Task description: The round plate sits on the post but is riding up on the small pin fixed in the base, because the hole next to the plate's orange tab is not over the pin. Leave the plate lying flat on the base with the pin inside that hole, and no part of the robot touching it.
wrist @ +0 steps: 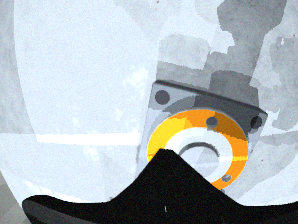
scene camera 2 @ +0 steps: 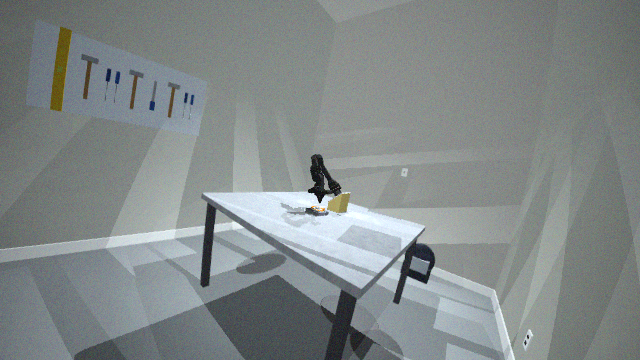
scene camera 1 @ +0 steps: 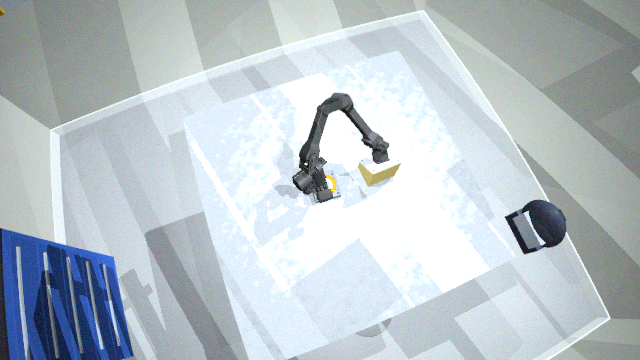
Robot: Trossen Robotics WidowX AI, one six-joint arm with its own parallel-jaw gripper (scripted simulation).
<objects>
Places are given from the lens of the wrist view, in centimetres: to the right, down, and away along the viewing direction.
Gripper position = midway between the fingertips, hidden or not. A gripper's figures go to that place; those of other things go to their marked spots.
my gripper (wrist: 164, 155): 1, 3, 9
grey base (wrist: 165, 98): 2, -1, 14
</objects>
